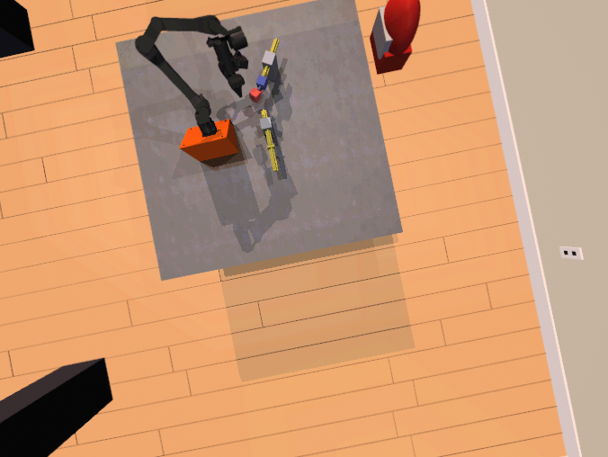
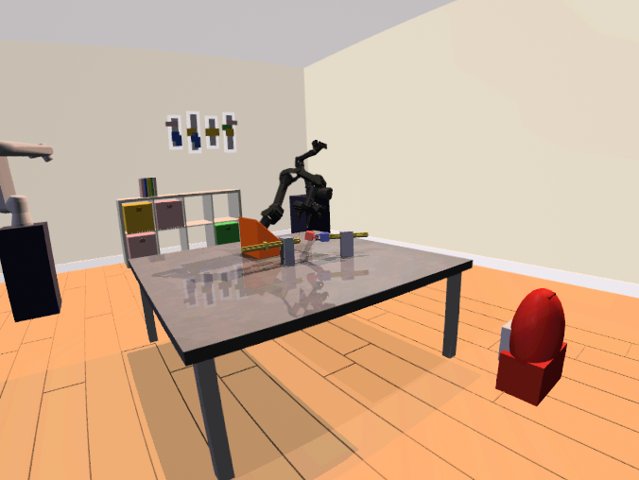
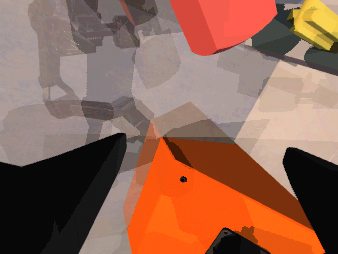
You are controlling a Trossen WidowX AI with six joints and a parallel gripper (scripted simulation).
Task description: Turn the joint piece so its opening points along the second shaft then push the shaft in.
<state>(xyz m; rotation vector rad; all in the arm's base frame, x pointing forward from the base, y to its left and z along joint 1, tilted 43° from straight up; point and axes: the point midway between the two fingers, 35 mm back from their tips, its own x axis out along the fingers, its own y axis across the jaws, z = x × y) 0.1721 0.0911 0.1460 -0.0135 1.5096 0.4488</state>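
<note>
The red square joint piece lies 7 cm ahead of my gripper tip and 5 cm below it.
</note>
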